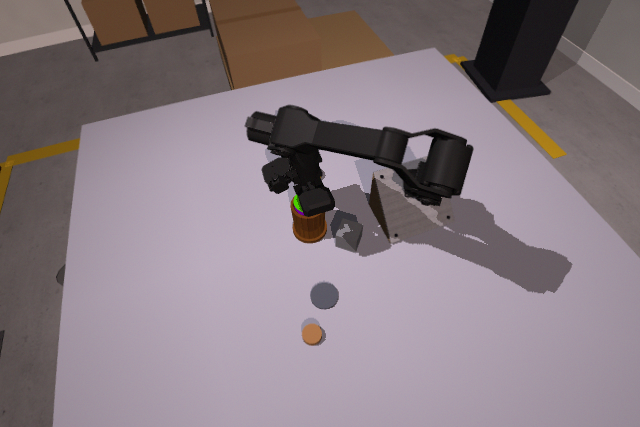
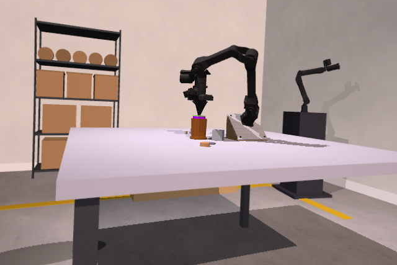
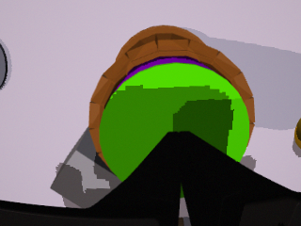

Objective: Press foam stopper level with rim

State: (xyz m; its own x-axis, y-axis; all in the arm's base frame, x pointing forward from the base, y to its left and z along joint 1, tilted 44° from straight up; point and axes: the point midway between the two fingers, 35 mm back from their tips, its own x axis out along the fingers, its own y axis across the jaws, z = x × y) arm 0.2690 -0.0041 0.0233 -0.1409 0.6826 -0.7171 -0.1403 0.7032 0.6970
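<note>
Now: hand 50 mm above the bright green foam stopper. Round my hand: orange disc: 260 mm to the left, 140 mm below, 40 mm ahead; grey cube: 130 mm below, 80 mm behind, 50 mm to the left; dark grey disc: 180 mm to the left, 150 mm below.
</note>
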